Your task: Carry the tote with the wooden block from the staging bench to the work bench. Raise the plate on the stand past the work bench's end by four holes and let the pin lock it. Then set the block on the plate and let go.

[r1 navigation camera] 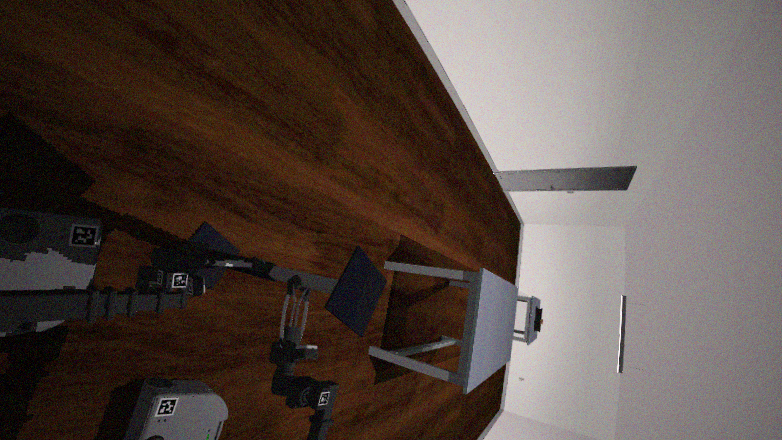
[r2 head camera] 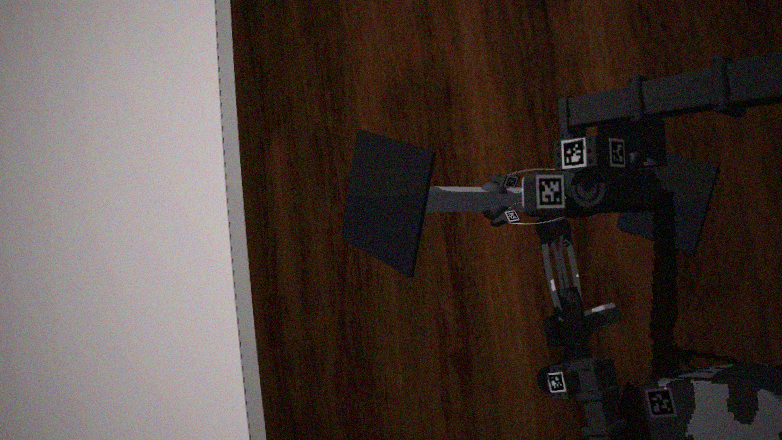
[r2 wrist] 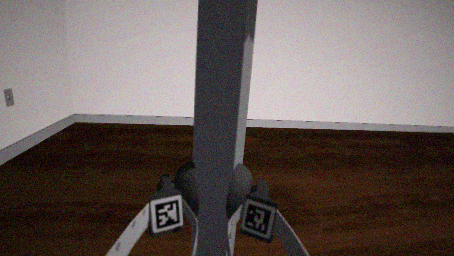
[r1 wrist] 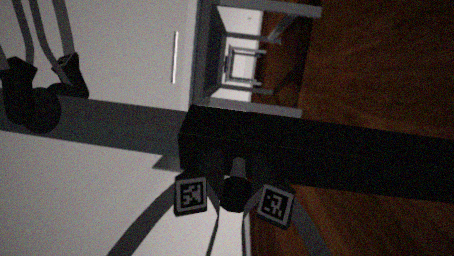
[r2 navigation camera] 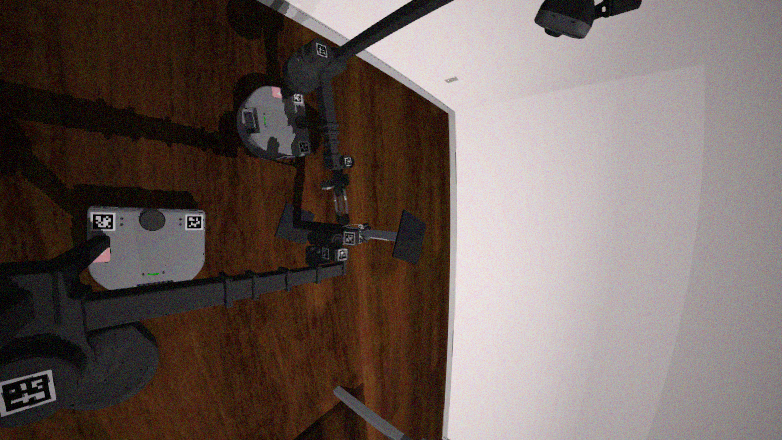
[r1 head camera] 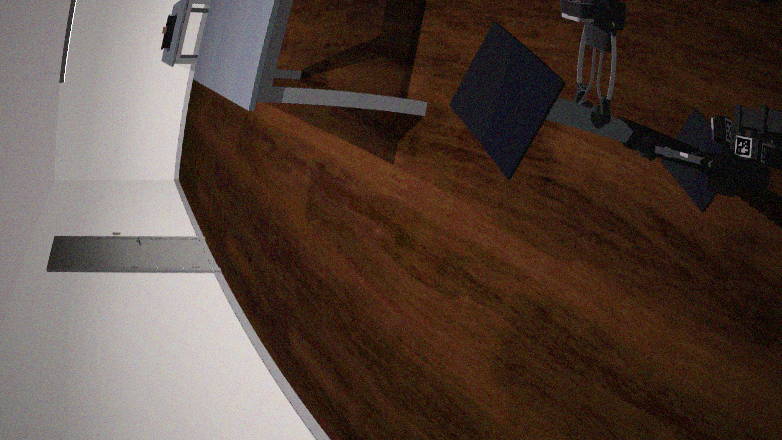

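Note:
The stand has a dark plate (r1 head camera: pixel 505 98) (r1 navigation camera: pixel 358 290) (r2 head camera: pixel 388 202) (r2 navigation camera: pixel 410 238) on a grey post (r1 wrist: pixel 115 122) (r2 wrist: pixel 222 75), which enters a black sleeve (r1 wrist: pixel 325 145). r1's gripper (r1 wrist: pixel 237 175) (r2 head camera: pixel 556 229) is shut on the pin's black knob (r1 wrist: pixel 235 196) at the sleeve. r2's gripper (r2 wrist: pixel 215 187) (r2 head camera: pixel 496 201) (r1 head camera: pixel 591 103) is shut on the post between sleeve and plate. The black tote (r1 head camera: pixel 168 31) (r1 navigation camera: pixel 538 319) stands on the far bench (r1 navigation camera: pixel 529 328), with a small orange-brown spot, likely the block. The near bench (r1 head camera: pixel 235 49) (r1 navigation camera: pixel 492 328) stands past the stand.
The stand's dark base (r1 head camera: pixel 694 131) (r2 head camera: pixel 694 202) is on the wooden floor. r1's wheeled base (r2 navigation camera: pixel 276 123) and r2's wheeled base (r2 navigation camera: pixel 147 257) stand on the same side of the stand. A white wall (r2 head camera: pixel 109 218) is beyond it. A grey panel (r1 head camera: pixel 131 254) stands against a wall.

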